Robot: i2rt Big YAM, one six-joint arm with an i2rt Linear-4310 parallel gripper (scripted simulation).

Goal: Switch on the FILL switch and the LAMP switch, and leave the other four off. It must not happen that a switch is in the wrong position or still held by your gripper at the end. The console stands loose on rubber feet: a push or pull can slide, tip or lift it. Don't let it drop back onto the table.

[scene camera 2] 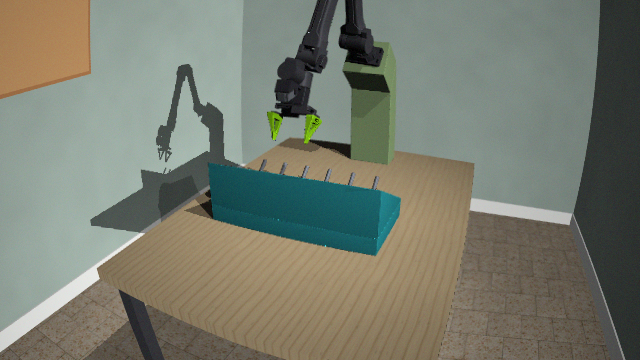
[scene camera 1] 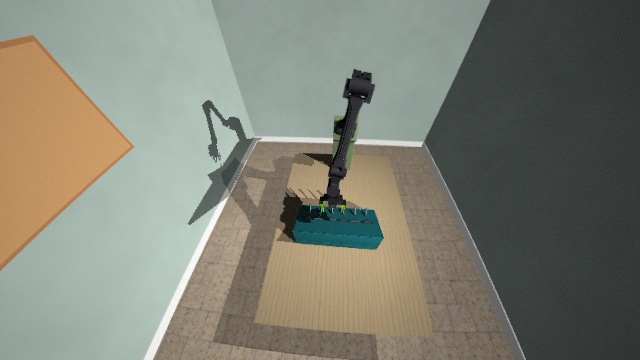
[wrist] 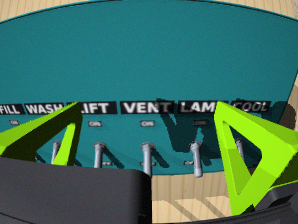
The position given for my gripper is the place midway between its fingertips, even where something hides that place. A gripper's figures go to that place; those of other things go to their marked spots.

Labels:
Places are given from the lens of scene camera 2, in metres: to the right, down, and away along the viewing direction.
my gripper [scene camera 2: 289,141]: -0.08, -0.10, 1.21
teal console [scene camera 2: 346,217]: 0.06, 0.09, 1.10

